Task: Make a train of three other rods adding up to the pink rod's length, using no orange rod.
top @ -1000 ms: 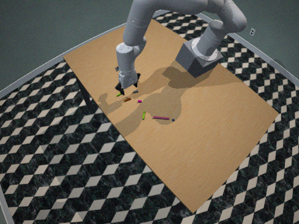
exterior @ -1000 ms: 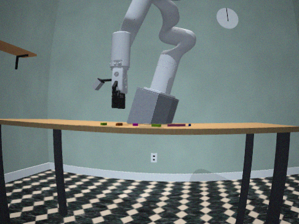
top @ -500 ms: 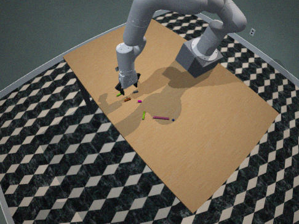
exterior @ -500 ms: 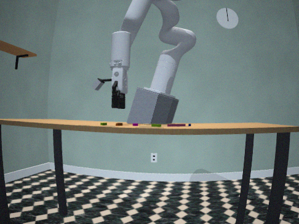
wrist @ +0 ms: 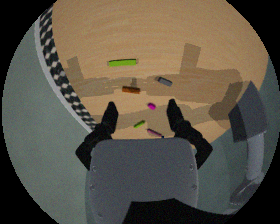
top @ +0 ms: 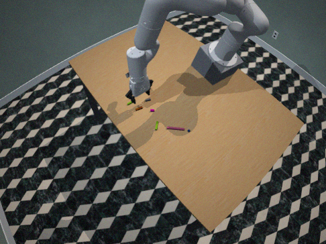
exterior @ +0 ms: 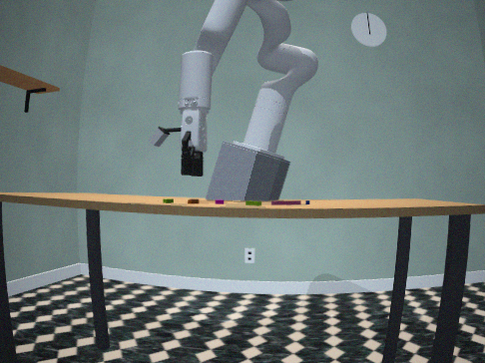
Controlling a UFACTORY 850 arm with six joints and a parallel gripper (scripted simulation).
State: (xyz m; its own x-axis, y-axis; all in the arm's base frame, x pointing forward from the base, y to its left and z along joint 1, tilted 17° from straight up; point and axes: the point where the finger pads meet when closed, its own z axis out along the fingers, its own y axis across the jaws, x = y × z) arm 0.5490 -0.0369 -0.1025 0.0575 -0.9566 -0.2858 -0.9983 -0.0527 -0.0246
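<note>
My gripper is now 11 cm past the blue rod, 28 cm to the right of it and 7 cm above it. Also, from my hand: magenta rod (3 cm behind, 6 cm to the left, 7 cm below); then orange rod (2 cm ahead, 1 cm to the left, 7 cm below); then grey rod (5 cm behind, 1 cm to the right, 7 cm below).
</note>
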